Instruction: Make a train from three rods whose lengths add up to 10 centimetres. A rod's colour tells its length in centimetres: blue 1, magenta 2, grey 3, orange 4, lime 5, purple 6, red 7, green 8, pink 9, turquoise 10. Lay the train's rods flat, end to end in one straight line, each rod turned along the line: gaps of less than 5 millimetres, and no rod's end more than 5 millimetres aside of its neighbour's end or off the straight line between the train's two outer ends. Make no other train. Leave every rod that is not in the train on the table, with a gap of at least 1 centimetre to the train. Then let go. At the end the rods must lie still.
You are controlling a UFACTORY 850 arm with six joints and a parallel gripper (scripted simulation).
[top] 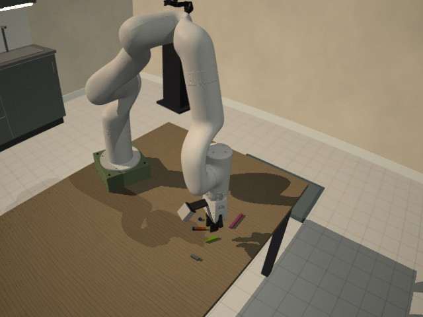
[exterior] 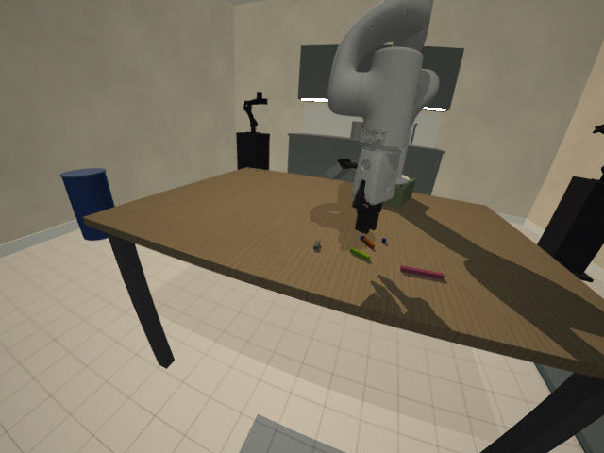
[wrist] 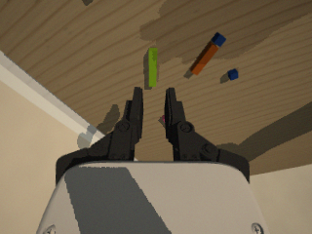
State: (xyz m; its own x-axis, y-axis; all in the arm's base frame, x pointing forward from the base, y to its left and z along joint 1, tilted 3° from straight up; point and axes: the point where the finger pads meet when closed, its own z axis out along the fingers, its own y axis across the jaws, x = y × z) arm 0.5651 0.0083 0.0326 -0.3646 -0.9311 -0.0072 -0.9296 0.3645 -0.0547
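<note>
Now: hand 80 mm above the lime rod. The rest, counted from my hand: pink rod 10 mm ahead, 140 mm to the left, 80 mm below; grey rod 20 mm ahead, 100 mm to the right, 80 mm below; orange rod 60 mm behind, 10 mm to the left, 80 mm below.
</note>
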